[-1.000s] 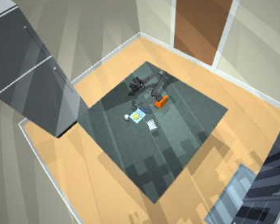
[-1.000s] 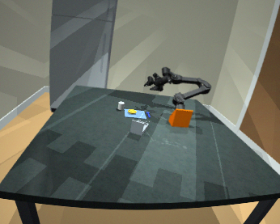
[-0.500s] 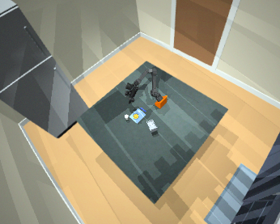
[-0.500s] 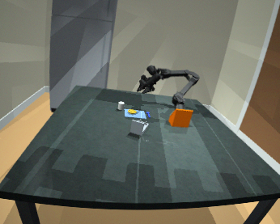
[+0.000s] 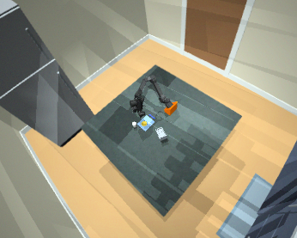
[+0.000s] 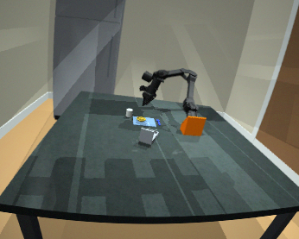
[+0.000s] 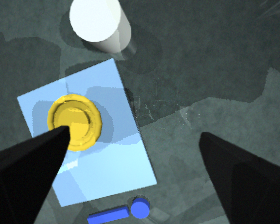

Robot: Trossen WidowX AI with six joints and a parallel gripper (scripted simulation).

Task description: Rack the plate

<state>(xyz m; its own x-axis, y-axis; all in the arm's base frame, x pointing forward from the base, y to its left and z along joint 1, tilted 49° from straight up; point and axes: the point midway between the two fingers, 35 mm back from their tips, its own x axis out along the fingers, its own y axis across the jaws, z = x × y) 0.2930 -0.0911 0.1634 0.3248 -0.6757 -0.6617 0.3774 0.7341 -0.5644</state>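
Now: gripper tip 80 mm to the right of the yellow plate, 70 mm above it and 20 mm short of it. From my gripper tip the other things lie so: dish rack 300 mm to the left, 70 mm below, 10 mm behind; then white cup 100 mm ahead, 70 mm below, 10 mm to the left; then light blue mat 90 mm below, 80 mm to the left.
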